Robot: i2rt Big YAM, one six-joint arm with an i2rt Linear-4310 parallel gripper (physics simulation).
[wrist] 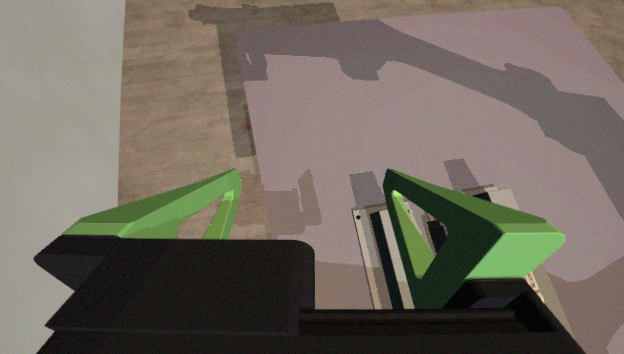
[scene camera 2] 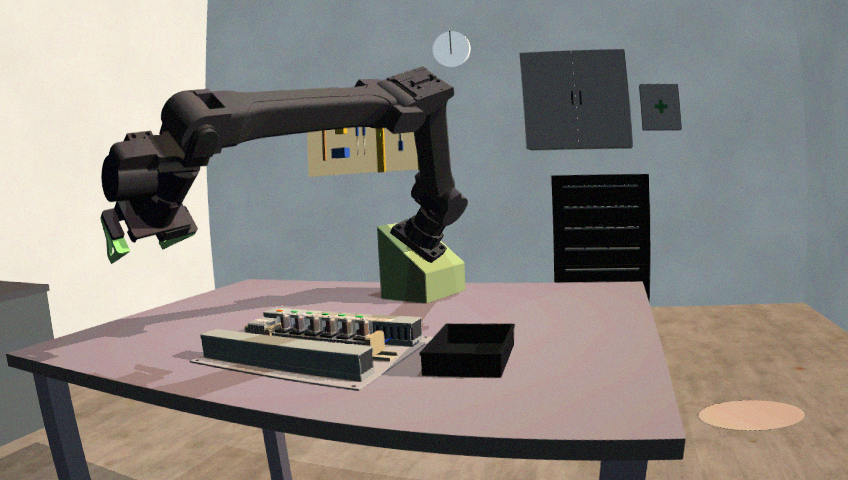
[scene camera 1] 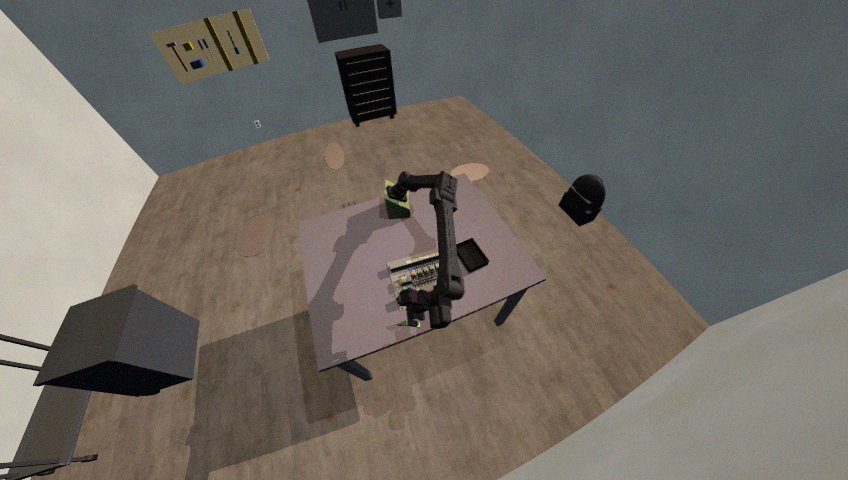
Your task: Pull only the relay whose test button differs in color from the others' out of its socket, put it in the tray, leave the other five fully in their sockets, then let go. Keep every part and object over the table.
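Frame: origin at the arm's base, x up, y back, z right, level; millimetres.
Seen in the pictures: gripper, fingertip midpoint: [wrist: 312,176] [scene camera 2: 136,252] [scene camera 1: 397,312]; arm's base at its link origin: [scene camera 2: 417,242] [scene camera 1: 396,194].
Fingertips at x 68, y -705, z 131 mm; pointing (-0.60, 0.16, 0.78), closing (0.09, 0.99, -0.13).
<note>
Offsets run from my fingertips to a thing's top centre. "spot": to the spot under its first point.
Six relays stand in a row in their sockets on the panel @(dz -161, dx -180, dy +221 mm) [scene camera 2: 389,368] [wrist: 365,255]. In scene camera 2 the relay at the left end @(spot: dz -119, dx -138, dy +208 mm) [scene camera 2: 284,321] has an orange test button @(dz -109, dx -121, dy +211 mm) [scene camera 2: 279,310]. The other five relays @(dz -199, dx -121, dy +223 mm) [scene camera 2: 328,325] have green buttons. The black tray @(spot: dz -440, dx -174, dy +187 mm) [scene camera 1: 480,266] [scene camera 2: 461,364] stands beside the panel and looks empty. My gripper [scene camera 2: 141,252] [wrist: 312,176] is wide open and empty. It hangs high, off the panel's side away from the tray, above the table's front part. In the wrist view a green finger hides part of the panel, and the relays cannot be made out.
A long grey wire duct @(dz -164, dx -147, dy +132 mm) [scene camera 2: 285,353] runs along the panel in front of the relays, and another duct @(spot: dz -304, dx -157, dy +297 mm) [scene camera 2: 410,328] lies behind them. The arm's green base [scene camera 2: 404,278] stands at the table's back. The table's front edge [scene camera 2: 357,429] lies near the gripper's side of the panel.
</note>
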